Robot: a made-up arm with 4 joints.
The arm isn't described. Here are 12 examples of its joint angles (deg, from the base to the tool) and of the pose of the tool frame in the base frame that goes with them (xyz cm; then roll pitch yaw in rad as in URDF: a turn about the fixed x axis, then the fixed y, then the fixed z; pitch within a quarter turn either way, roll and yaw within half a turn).
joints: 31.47 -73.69 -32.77 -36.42
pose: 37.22 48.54 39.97 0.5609 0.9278 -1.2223
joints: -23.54 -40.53 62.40 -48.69
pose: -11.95 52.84 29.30 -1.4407 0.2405 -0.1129
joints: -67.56 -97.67 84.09 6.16
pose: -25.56 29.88 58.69 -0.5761 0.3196 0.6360
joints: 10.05 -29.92 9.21 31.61
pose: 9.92 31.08 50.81 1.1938 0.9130 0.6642
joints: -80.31 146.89 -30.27 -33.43
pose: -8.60 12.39 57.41 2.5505 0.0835 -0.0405
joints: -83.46 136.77 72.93 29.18
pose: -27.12 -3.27 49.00 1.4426 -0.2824 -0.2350
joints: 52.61 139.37 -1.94 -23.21
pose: 35.62 35.80 56.57 2.1607 0.1698 -2.6052
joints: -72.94 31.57 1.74 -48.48
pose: -24.38 -2.13 39.12 -2.2152 0.8273 0.0028
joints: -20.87 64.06 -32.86 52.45
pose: 19.57 10.69 58.24 -3.1155 0.7796 2.8778
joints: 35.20 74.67 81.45 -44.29
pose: 7.52 46.26 58.97 0.5925 1.3064 2.6590
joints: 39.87 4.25 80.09 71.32
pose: 59.17 36.48 45.64 2.2594 0.6254 2.2326
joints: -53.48 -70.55 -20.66 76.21
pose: -8.27 2.92 11.23 1.7667 -0.5561 1.1491
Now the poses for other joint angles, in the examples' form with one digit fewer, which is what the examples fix.
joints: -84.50 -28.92 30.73 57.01
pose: 6.0 14.5 52.7 1.343 0.748 2.696
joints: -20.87 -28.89 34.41 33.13
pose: 7.3 34.8 55.9 0.957 1.078 1.382
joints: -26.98 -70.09 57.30 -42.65
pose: -4.3 57.5 35.3 -0.992 0.118 -0.339
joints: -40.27 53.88 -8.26 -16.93
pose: -12.2 27.1 50.3 -2.893 0.871 -1.503
